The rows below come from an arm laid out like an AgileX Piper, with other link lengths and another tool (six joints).
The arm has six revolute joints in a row. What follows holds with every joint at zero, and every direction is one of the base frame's. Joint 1 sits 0.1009 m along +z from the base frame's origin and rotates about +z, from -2.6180 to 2.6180 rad. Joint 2 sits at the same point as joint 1 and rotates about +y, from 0.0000 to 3.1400 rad. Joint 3 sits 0.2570 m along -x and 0.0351 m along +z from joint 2 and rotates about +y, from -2.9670 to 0.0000 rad. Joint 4 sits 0.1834 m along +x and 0.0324 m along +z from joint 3 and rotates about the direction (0.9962, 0, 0.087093), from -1.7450 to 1.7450 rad. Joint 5 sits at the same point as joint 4 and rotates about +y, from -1.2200 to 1.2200 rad. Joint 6 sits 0.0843 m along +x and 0.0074 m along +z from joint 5 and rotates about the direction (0.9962, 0, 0.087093), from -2.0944 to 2.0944 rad. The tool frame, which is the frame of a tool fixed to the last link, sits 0.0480 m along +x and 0.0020 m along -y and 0.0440 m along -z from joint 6; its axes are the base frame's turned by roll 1.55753, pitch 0.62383 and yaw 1.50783 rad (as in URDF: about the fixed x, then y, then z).
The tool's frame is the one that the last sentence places.
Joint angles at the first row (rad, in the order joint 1, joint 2, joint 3, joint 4, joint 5, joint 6):
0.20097, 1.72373, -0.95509, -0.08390, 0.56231, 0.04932
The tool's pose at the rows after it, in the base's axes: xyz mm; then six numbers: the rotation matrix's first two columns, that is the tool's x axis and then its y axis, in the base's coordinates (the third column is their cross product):
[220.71 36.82 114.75 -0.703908 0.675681 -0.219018 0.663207 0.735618 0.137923]
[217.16 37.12 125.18 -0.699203 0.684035 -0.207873 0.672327 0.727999 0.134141]
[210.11 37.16 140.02 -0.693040 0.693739 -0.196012 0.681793 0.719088 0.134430]
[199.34 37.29 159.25 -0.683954 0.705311 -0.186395 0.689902 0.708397 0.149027]
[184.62 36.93 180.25 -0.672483 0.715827 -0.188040 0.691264 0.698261 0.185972]
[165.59 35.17 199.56 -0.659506 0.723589 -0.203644 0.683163 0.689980 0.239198]
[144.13 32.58 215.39 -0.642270 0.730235 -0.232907 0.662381 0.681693 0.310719]
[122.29 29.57 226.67 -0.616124 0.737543 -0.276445 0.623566 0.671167 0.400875]
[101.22 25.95 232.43 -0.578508 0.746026 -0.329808 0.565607 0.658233 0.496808]
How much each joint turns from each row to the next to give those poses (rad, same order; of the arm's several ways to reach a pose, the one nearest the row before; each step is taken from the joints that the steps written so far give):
-0.00007, -0.01168, -0.02357, 0.00994, 0.04442, 0.00002
-0.00012, -0.02799, -0.02519, 0.01177, 0.06321, -0.00005
-0.00005, -0.04759, -0.02525, 0.01455, 0.07973, 0.00004
-0.00010, -0.07048, -0.02415, 0.01981, 0.08789, -0.00002
-0.00003, -0.09503, -0.01204, 0.02047, 0.07440, -0.00001
0.00001, -0.11637, 0.00782, 0.01561, 0.05310, 0.00002
-0.00003, -0.13268, 0.02525, 0.01343, 0.02629, -0.00128
0.00001, -0.14573, 0.04223, 0.01140, -0.00712, -0.00244
0.00006, -0.15376, 0.05975, 0.00619, -0.03651, -0.00283

